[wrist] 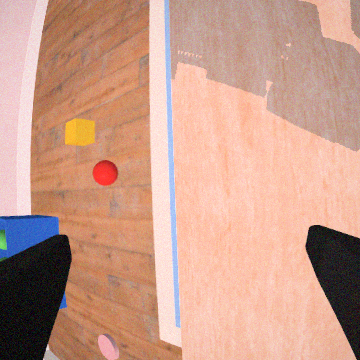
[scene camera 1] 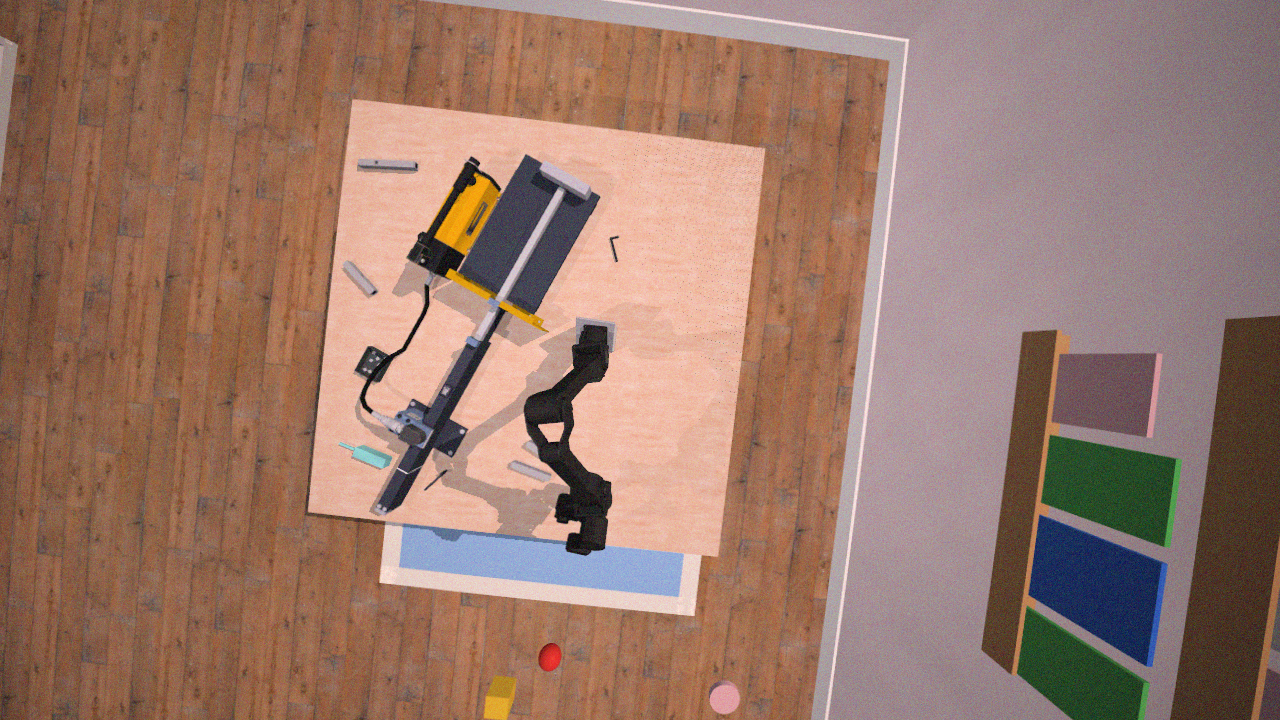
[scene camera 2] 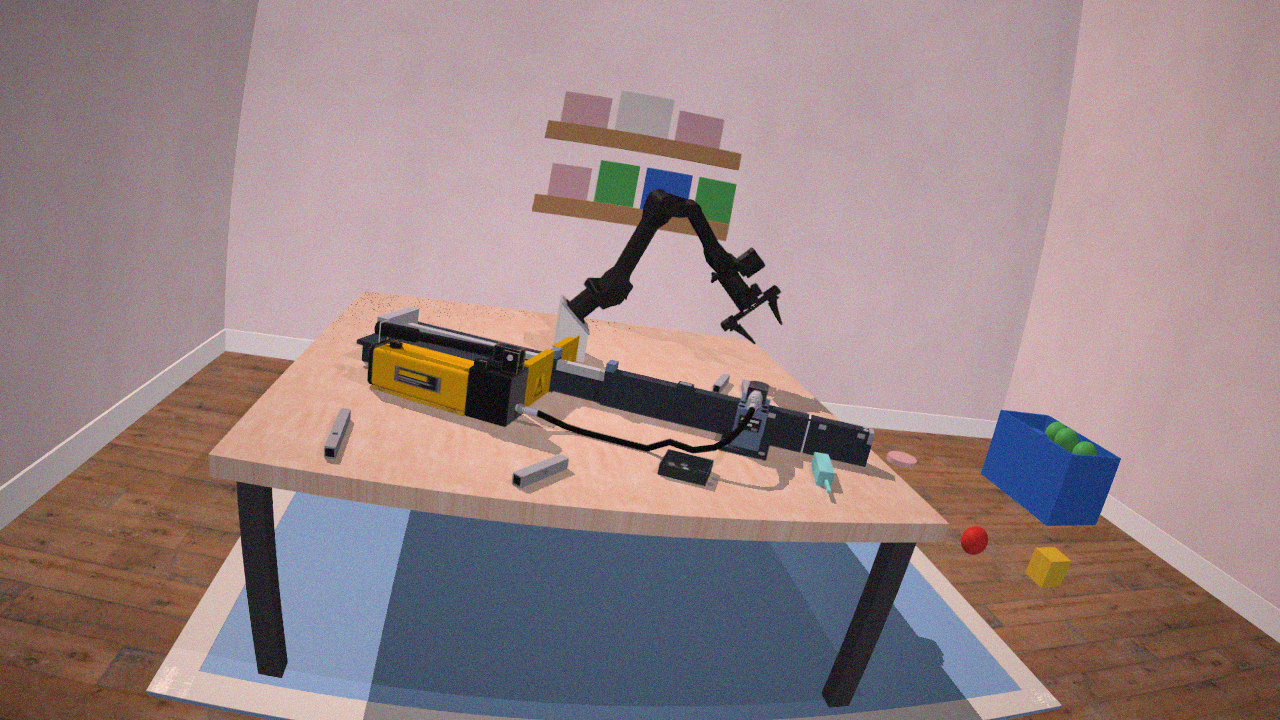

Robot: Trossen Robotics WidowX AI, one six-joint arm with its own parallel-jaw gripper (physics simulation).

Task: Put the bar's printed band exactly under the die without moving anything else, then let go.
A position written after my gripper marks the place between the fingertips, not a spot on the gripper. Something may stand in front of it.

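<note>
My gripper (scene camera 2: pixel 768 334) (wrist: pixel 191 244) (scene camera 1: pixel 575 523) is open and it's holding nothing. There's a grey bar as well (scene camera 1: pixel 561 192) (scene camera 2: pixel 587 371), and in the wrist view that bar is out of frame.
</note>
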